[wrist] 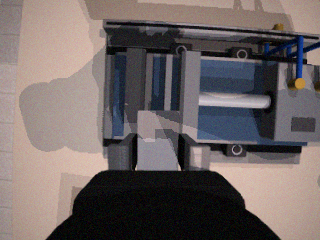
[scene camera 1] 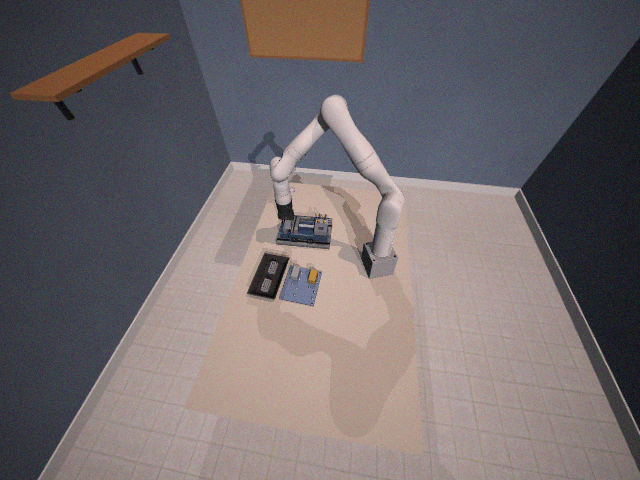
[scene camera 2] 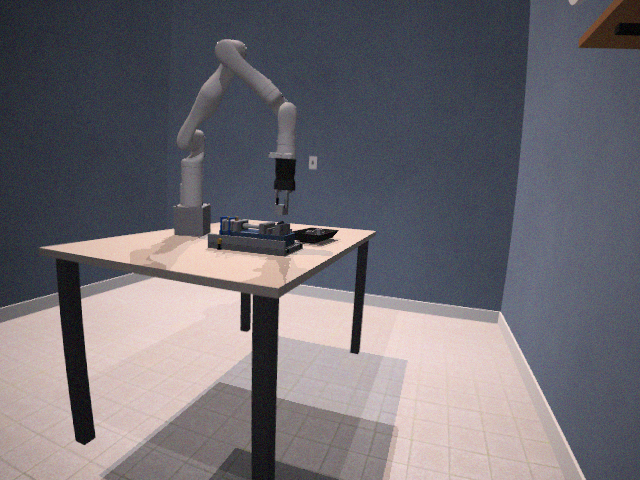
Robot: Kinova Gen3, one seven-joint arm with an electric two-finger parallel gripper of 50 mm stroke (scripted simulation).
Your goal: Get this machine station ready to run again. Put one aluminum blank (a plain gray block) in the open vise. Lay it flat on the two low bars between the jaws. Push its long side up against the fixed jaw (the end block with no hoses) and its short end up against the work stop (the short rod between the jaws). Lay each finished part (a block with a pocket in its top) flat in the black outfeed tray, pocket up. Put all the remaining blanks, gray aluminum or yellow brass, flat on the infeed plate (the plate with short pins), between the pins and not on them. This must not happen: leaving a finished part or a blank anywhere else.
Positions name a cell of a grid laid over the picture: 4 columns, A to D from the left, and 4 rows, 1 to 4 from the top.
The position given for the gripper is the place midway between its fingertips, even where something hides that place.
In view: the gripper (scene camera 2: B2) and a vise (wrist: C3).
The gripper also shows in the wrist view (wrist: B3).
